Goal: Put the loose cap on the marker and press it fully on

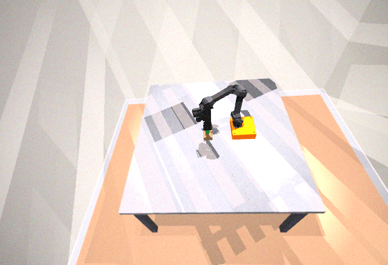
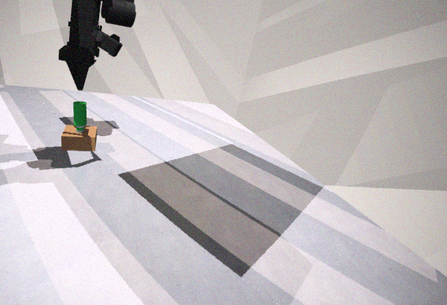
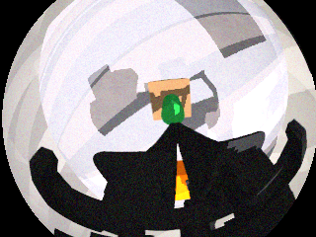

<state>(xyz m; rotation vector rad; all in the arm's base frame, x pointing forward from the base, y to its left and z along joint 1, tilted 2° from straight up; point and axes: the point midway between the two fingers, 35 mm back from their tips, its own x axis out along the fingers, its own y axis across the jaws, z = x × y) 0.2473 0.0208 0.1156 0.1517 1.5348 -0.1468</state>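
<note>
The green cap lies 60 mm below my gripper tip. Also, from my gripper tip: tan holder block 120 mm below.
</note>
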